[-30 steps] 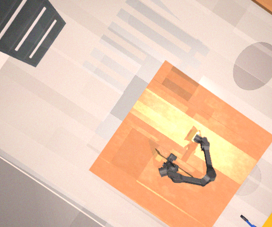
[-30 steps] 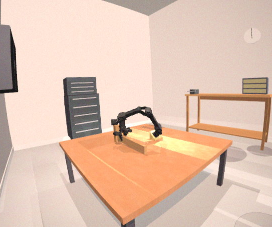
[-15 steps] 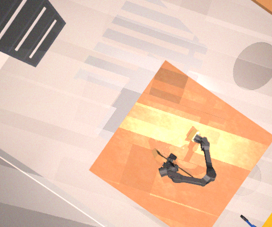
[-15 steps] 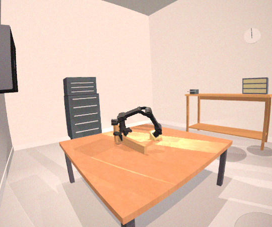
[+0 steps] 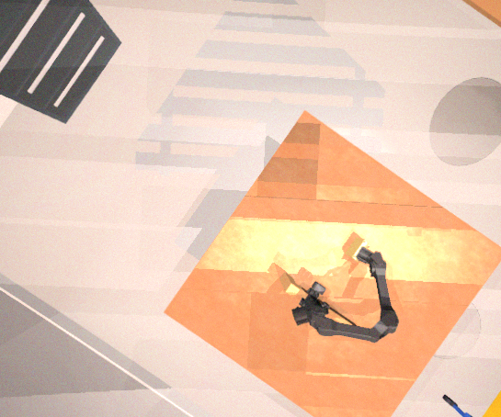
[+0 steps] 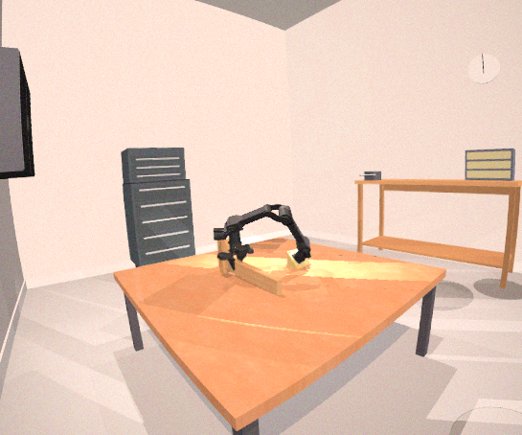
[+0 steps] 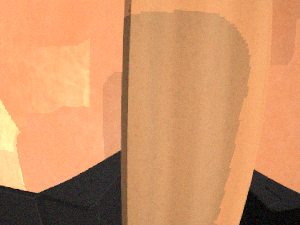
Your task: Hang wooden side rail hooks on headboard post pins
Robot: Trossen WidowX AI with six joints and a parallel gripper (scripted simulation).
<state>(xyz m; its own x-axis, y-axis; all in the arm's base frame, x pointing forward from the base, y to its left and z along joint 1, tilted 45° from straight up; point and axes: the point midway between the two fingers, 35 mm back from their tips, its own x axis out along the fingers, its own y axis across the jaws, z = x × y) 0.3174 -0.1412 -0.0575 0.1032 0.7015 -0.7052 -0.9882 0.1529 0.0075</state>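
The wooden headboard post is 10 mm behind my gripper tip, 110 mm to the right of it and 50 mm above it.
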